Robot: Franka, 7 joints.
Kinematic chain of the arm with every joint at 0, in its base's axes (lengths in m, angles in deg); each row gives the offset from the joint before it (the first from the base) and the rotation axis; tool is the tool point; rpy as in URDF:
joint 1: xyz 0 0 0.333 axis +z
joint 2: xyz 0 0 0 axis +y
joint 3: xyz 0 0 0.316 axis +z
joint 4: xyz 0.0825 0 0 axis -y
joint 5: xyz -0.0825 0 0.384 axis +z
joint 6: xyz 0 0 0 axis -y
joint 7: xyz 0.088 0 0 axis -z
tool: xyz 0 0 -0.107 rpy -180 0 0
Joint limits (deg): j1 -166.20..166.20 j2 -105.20..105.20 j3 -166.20..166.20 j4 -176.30..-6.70 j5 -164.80..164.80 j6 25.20..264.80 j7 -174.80..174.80
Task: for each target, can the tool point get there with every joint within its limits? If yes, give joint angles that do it. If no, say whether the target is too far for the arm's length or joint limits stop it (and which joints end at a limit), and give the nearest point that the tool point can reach.
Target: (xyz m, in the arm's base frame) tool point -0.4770 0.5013 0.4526
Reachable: yes | joints 7.98 -62.17 104.21 -80.94 137.54 179.16 113.95
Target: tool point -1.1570 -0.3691 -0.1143
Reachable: no: too far | nearest point -0.7669 -0.2447 0.0365 | short by 0.436 m
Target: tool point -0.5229 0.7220 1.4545
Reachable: no: too far | nearest point -0.3131 0.4323 1.0046 | short by 0.575 m
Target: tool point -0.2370 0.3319 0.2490
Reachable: yes | joints -131.72 -8.58 -101.93 -141.74 -15.00 112.00 58.99
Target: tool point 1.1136 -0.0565 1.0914
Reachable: no: too far | nearest point 0.7085 -0.0359 0.8155 | short by 0.491 m
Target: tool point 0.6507 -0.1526 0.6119
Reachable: yes | joints 116.82 -18.82 -125.61 -92.79 125.84 119.46 -48.63
